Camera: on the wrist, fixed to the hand. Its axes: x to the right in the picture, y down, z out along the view.
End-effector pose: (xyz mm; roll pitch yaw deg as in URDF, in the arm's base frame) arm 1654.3 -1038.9 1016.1 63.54 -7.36 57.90
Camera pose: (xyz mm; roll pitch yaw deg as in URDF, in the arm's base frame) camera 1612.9 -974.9 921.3 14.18 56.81 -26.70
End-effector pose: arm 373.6 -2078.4 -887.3 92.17 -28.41 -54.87
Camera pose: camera 486.2 -2051.3 -924.5 86.54 64.45 -65.22
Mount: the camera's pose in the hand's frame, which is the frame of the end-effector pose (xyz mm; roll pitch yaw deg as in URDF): 19.8 -57.1 -105.6 6.02 -6.61 -93.24
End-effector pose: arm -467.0 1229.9 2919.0 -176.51 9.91 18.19
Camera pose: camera -446.5 1289.9 3022.8 -164.27 2.52 111.90
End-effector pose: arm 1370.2 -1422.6 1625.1 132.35 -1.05 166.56
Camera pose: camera 1324.4 -1531.4 1654.4 -171.68 54.23 -99.39
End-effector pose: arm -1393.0 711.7 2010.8 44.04 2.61 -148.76
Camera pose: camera -1388.6 676.5 1894.4 -0.08 37.12 115.21
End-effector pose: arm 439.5 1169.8 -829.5 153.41 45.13 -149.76
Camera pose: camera 434.8 1053.2 -794.9 -123.34 20.24 -32.68
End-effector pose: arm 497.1 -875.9 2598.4 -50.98 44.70 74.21
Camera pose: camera 610.2 -909.4 2568.7 -54.69 -39.69 30.16
